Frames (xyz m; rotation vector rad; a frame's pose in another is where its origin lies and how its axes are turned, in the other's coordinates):
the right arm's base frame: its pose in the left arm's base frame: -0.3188 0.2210 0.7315 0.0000 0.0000 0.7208
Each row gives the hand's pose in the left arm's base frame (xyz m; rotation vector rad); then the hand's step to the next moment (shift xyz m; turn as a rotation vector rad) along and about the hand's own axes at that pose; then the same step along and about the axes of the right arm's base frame.
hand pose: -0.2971 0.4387 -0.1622 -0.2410 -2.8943 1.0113
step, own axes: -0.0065 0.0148 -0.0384 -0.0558 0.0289 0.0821
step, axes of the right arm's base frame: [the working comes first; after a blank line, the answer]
step, axes of the left arm's base frame: 0.0126 0.0339 0.0207 0.0493 -0.0375 -0.0828

0.0318 0.0171 0.0207 0.0123 -0.0607 -0.0828
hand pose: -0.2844 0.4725 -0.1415 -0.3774 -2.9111 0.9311
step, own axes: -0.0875 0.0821 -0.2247 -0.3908 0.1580 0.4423
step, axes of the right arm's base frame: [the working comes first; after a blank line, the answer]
step, axes of the left arm's base frame: 0.1320 0.1694 0.1371 0.3533 -0.2226 -0.4460

0.2109 0.0401 0.1371 0.1185 -0.4004 -0.4460
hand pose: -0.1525 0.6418 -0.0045 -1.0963 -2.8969 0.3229
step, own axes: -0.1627 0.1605 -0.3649 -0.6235 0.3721 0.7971
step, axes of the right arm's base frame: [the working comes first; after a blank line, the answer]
step, axes of the left arm's base frame: 0.2629 0.0771 0.3321 0.6329 -0.2842 -0.8254

0.2484 -0.1156 0.3321 0.2879 -0.6312 -0.8254
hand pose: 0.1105 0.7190 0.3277 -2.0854 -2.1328 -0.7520
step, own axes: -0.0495 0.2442 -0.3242 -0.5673 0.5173 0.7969
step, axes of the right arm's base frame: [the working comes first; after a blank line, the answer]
step, axes of the left arm's base frame: 0.1445 -0.1790 0.3380 0.7670 -0.2379 -0.7613

-0.0096 -0.2298 0.3380 0.4192 -0.6850 -0.7613
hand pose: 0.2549 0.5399 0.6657 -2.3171 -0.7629 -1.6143
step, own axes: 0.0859 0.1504 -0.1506 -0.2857 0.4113 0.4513
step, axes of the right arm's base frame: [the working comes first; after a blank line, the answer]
step, axes of the left arm's base frame: -0.0198 -0.1702 0.1527 0.5061 -0.2241 -0.3849

-0.1272 -0.1148 0.1527 0.2323 -0.5024 -0.3849
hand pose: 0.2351 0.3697 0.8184 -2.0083 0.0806 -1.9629
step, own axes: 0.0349 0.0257 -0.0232 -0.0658 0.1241 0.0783
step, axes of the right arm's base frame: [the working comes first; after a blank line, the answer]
step, axes of the left arm's base frame: -0.0162 -0.0381 0.0265 0.0969 -0.0843 -0.0967

-0.0373 -0.0179 0.0265 0.0172 -0.1273 -0.0967
